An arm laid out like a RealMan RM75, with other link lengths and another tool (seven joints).
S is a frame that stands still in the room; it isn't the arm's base.
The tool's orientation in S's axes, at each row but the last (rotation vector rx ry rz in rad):
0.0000 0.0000 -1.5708
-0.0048 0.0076 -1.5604
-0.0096 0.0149 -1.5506
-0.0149 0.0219 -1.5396
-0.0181 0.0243 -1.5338
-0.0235 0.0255 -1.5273
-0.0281 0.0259 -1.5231
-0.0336 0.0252 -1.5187
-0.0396 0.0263 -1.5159
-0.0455 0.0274 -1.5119
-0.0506 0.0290 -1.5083
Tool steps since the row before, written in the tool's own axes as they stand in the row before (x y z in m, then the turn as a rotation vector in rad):
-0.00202 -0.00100 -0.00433 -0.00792 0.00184 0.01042
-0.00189 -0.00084 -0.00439 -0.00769 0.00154 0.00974
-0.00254 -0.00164 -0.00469 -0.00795 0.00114 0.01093
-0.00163 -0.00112 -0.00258 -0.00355 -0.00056 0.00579
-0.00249 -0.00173 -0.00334 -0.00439 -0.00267 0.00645
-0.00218 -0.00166 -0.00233 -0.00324 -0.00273 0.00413
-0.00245 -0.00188 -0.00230 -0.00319 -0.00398 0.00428
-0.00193 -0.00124 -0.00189 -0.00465 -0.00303 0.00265
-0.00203 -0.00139 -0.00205 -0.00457 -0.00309 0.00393
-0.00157 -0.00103 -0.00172 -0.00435 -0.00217 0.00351
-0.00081 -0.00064 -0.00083 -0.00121 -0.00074 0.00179
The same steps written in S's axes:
-0.00100 0.00202 -0.00433 0.00184 0.00792 0.01042
-0.00089 0.00189 -0.00438 0.00154 0.00769 0.00974
-0.00176 0.00252 -0.00465 0.00115 0.00794 0.01094
-0.00123 0.00160 -0.00255 -0.00053 0.00351 0.00582
-0.00191 0.00244 -0.00328 -0.00265 0.00427 0.00654
-0.00183 0.00211 -0.00227 -0.00274 0.00312 0.00422
-0.00207 0.00235 -0.00223 -0.00398 0.00301 0.00441
-0.00141 0.00185 -0.00185 -0.00317 0.00450 0.00274
-0.00158 0.00193 -0.00200 -0.00317 0.00443 0.00402
-0.00120 0.00148 -0.00169 -0.00226 0.00426 0.00356
-0.00073 0.00076 -0.00081 -0.00072 0.00119 0.00181

